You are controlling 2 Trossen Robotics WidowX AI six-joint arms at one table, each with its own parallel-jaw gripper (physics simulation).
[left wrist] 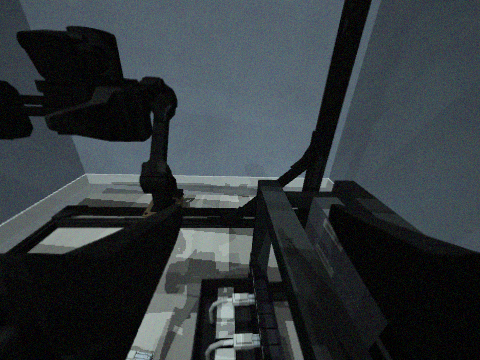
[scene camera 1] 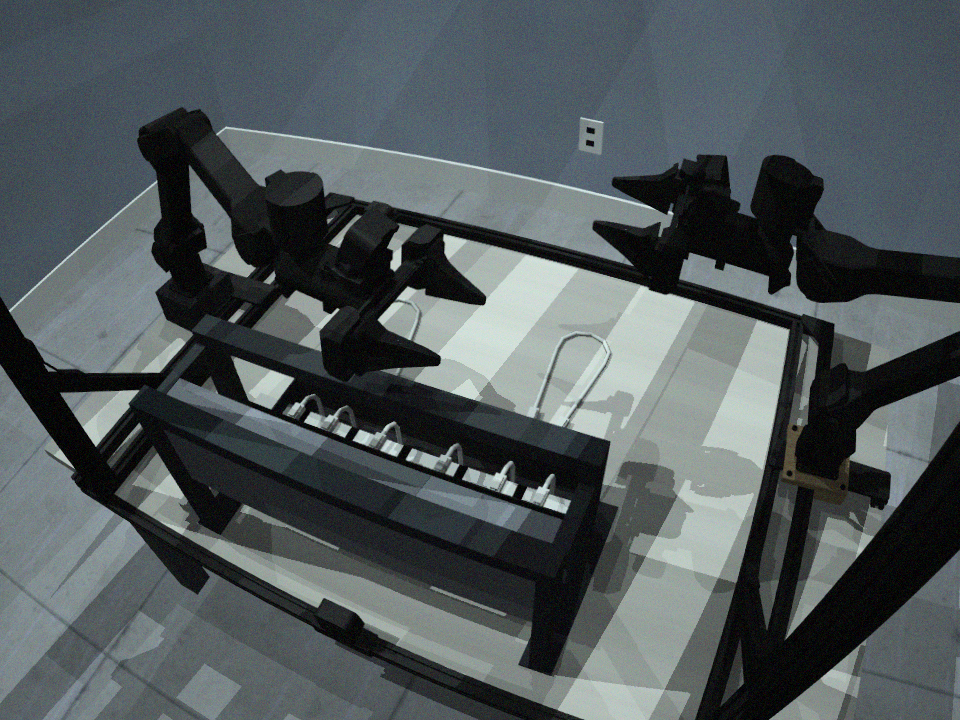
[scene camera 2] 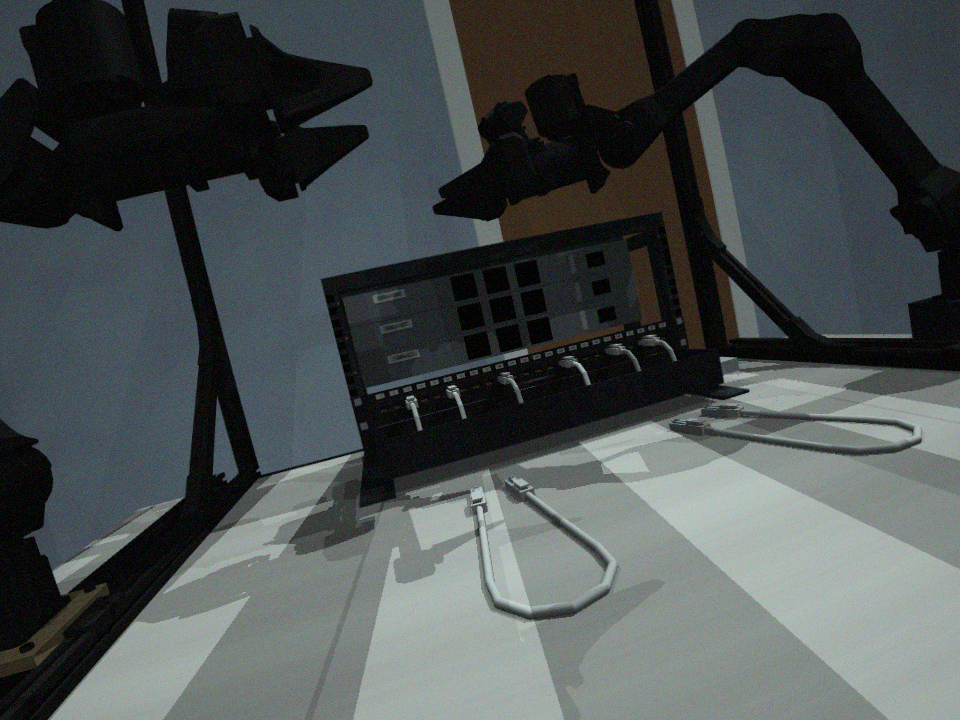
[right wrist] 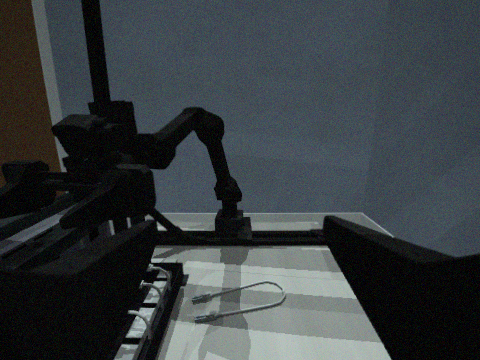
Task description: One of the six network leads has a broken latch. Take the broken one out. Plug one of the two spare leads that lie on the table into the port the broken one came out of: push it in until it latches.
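Places are measured from the left arm's base along level axes (x ahead, y left, z up), in centimetres.
Pixels of known places: left gripper, fingertip midpoint: (left wrist: 255, 211) (scene camera 1: 463, 329) (scene camera 2: 436, 202) (right wrist: 16, 221); right gripper, fingertip midpoint: (scene camera 1: 603, 202) (scene camera 2: 369, 107) (right wrist: 241, 225); left arm's base, link origin: (scene camera 1: 191, 282) (right wrist: 229, 214); right arm's base, link origin: (left wrist: 163, 205) (scene camera 1: 818, 457) (scene camera 2: 4, 632).
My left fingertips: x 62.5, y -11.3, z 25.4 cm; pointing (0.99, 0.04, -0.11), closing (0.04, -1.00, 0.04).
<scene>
Ahead of a thing's pixels: the offset from my left fingertips to its top centre. "spot": to the spot under its first point. Level surfaces: height alone.
Six white network leads are plugged in a row along the rack {dy -6.4, dx -7.8, dz -5.9 cm} (scene camera 1: 372, 496) (scene camera 2: 496, 447); one lead {dy +1.2, dx -13.0, dz -23.2 cm} (scene camera 2: 572, 364) is near the row's middle. Which latch is broken cannot be told. One spare lead {spot: dy +26.2, dx -1.9, dz -31.7 cm} (scene camera 1: 551, 368) (scene camera 2: 611, 569) lies looped on the table before the rack. The other spare lead (scene camera 2: 821, 445) (right wrist: 284, 296) lies by the rack's right end in scene camera 2, partly hidden behind the left gripper in scene camera 1. My left gripper (scene camera 1: 462, 330) (scene camera 2: 438, 199) (left wrist: 255, 211) is open and empty above the rack. My right gripper (scene camera 1: 604, 203) (scene camera 2: 368, 105) is open and empty, high above the table's far side in scene camera 1.
The rack's top bar {spot: dy -4.6, dx -4.5, dz -5.9 cm} (scene camera 1: 403, 387) (scene camera 2: 496, 251) stands above the leads, with a panel (scene camera 2: 434, 310) behind them. A dark frame (scene camera 1: 535, 251) borders the table {dz -32.1 cm} (scene camera 2: 434, 643). Upright posts (scene camera 2: 197, 341) (left wrist: 330, 100) rise at the frame.
</scene>
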